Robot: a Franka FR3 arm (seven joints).
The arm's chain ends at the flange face. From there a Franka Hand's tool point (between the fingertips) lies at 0.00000 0.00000 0.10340 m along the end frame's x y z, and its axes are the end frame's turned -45 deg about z.
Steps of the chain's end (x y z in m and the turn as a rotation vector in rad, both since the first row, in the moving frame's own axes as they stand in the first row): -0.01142, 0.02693, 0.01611, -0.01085, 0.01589, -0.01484; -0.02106, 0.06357, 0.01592, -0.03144, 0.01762, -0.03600
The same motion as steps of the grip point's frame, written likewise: -0.02673, 0.01292, 0.01609, -0.01891, 0.00356, -0.01484; -0.06079, 0.03366, 0.01585, -0.03469, -0.00977, -0.03600
